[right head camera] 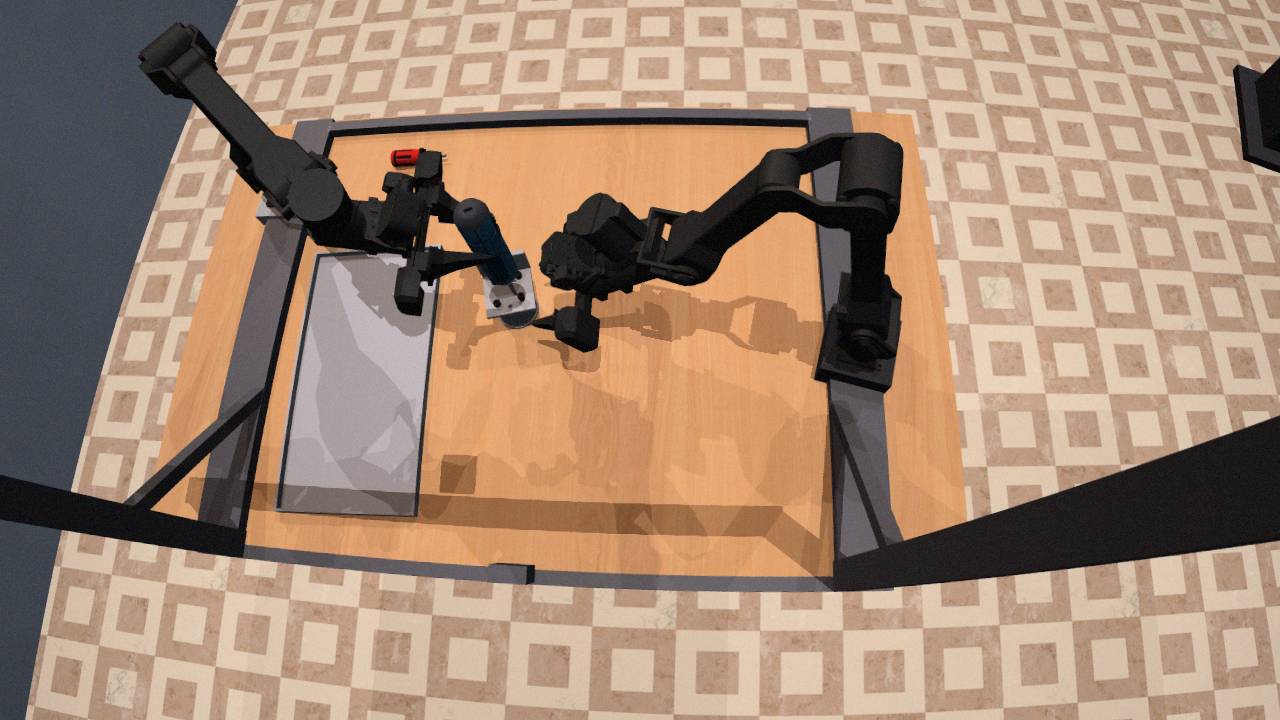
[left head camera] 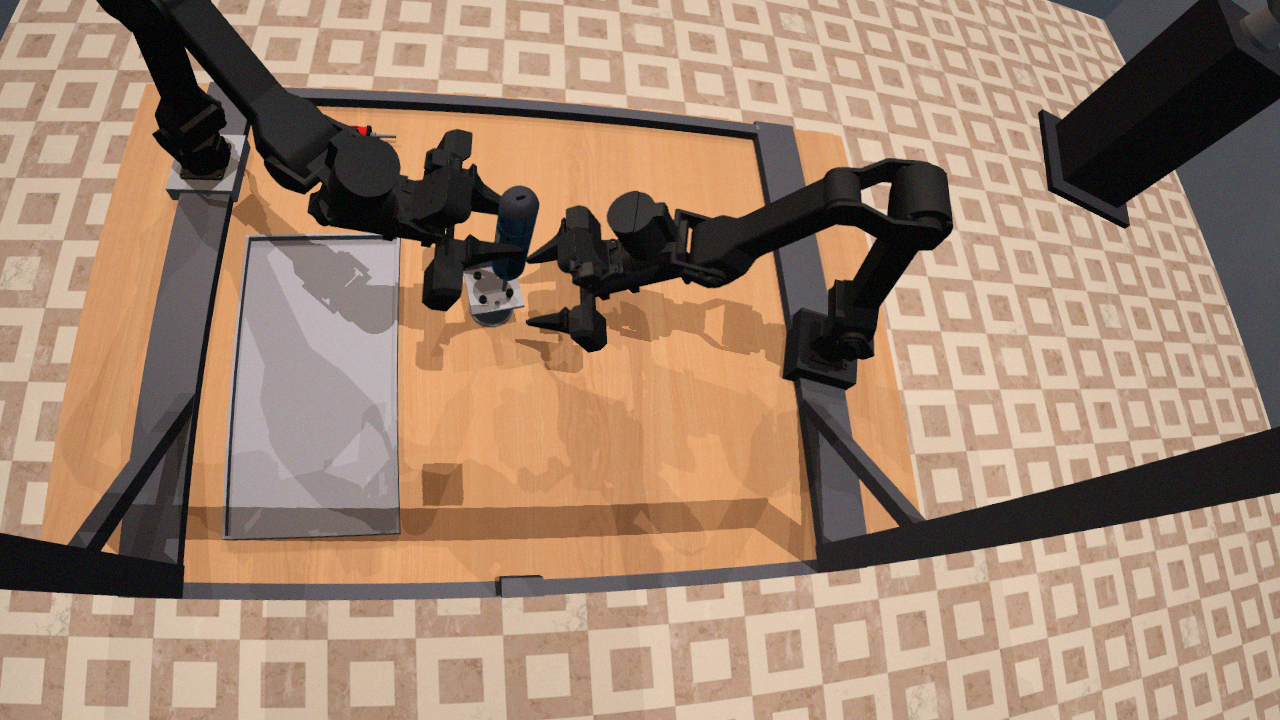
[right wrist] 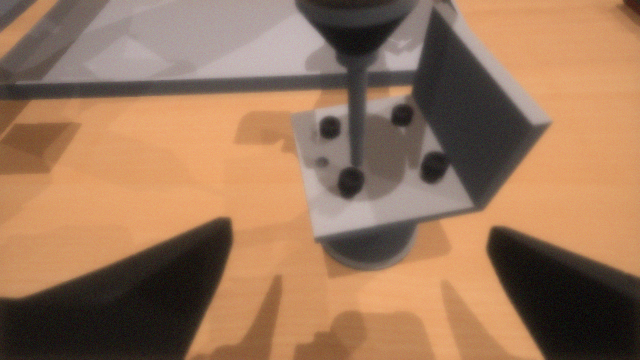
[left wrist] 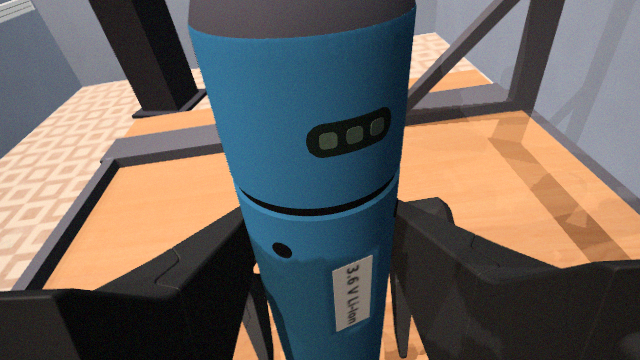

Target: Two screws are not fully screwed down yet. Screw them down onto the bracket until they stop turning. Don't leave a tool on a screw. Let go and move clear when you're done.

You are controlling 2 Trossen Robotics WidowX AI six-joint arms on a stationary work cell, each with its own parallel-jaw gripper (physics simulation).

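Where they show: left gripper, fingertip midpoint: (right head camera: 493, 240) (left head camera: 523, 232) (left wrist: 320, 215); right gripper, fingertip midpoint: (right head camera: 537, 294) (left head camera: 526, 291) (right wrist: 358, 233); left arm's base, origin of the base link: (left head camera: 205, 161); right arm's base, origin of the base link: (right head camera: 862, 344) (left head camera: 829, 345).
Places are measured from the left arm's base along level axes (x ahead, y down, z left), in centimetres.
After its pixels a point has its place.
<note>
My left gripper (left head camera: 501, 230) {x 46.1, y -21.0, z -22.1 cm} is shut on a blue cordless screwdriver (left head camera: 513, 234) {x 44.8, y -24.3, z -24.3 cm} (right head camera: 485, 240) {x 46.2, y -24.4, z -24.0 cm} (left wrist: 310, 165) {x 43.1, y -25.3, z -22.3 cm}, which is upright but a little tilted over the bracket. In the right wrist view its bit (right wrist: 357, 115) {x 45.2, y -7.4, z -21.4 cm} points down, its tip at or just behind the near-left screw (right wrist: 351, 183) {x 46.0, y -4.8, z -21.4 cm}; contact is unclear. The L-shaped grey bracket (left head camera: 497, 308) {x 44.2, y -3.6, z -23.4 cm} (right head camera: 528, 268) {x 46.0, y -3.7, z -16.7 cm} (right wrist: 350, 220) {x 47.0, y -3.6, z -21.4 cm} sits on a round base (right wrist: 372, 247) {x 46.4, y 0.2, z -20.2 cm} and carries black screws (right wrist: 330, 127) {x 42.6, y -4.3, z -22.3 cm} (right wrist: 401, 115) {x 41.8, y -4.3, z -19.1 cm} (right wrist: 434, 167) {x 45.2, y -4.8, z -18.2 cm}. The screw at the near right appears to stand taller. My right gripper (left head camera: 537, 291) {x 48.0, y -4.5, z -21.2 cm} (right wrist: 358, 233) {x 48.0, y -4.5, z -21.2 cm} is open and empty beside the bracket.
A grey tray (left head camera: 313, 394) {x 20.3, y 2.6, z -34.1 cm} (right head camera: 358, 385) {x 20.3, y 2.6, z -33.3 cm} lies on the left of the table. A red screwdriver (left head camera: 362, 131) {x 22.5, y 0.2, z 6.9 cm} (right head camera: 407, 157) {x 21.2, y 0.3, z 6.3 cm} lies near the back left, partly behind the left arm. Dark frame beams (left head camera: 572, 111) {x 55.1, y 1.0, z 14.8 cm} edge the table. The two grippers are close together around the bracket.
</note>
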